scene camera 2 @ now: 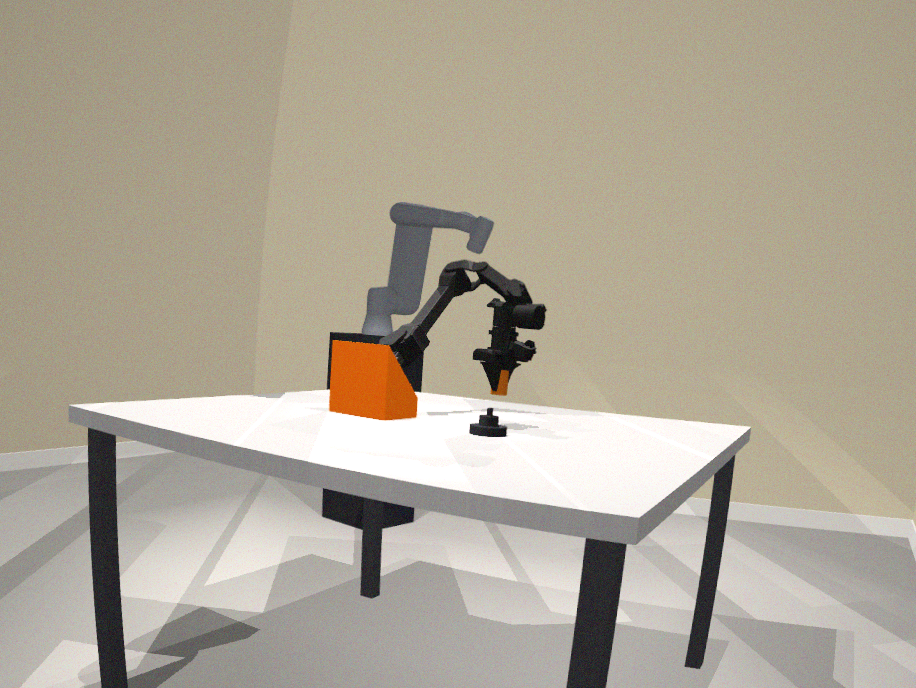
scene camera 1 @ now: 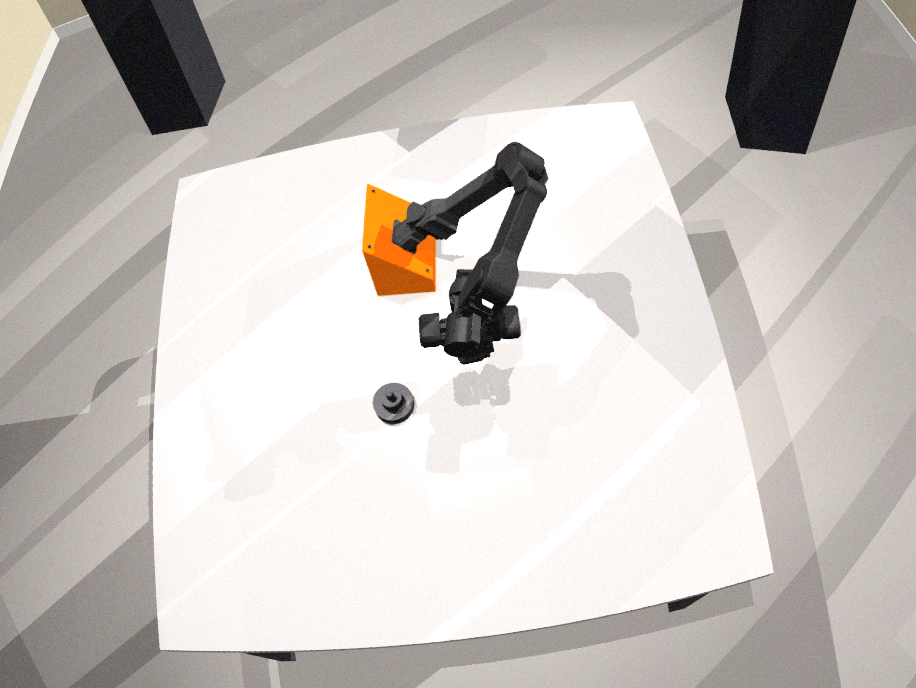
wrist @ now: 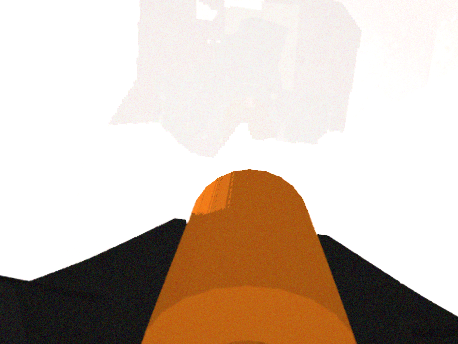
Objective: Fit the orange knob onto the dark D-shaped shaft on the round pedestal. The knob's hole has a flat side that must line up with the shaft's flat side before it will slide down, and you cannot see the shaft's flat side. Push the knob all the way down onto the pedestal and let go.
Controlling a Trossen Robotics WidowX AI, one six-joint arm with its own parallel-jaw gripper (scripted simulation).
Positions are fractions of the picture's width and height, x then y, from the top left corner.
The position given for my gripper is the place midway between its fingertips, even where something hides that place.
My gripper (scene camera 2: 0.54, 0.57) holds an orange knob (wrist: 0.54, 0.75). I also see a D-shaft pedestal (scene camera 1: 0.43, 0.59).
My gripper shows as well in the wrist view (wrist: 0.54, 0.70).
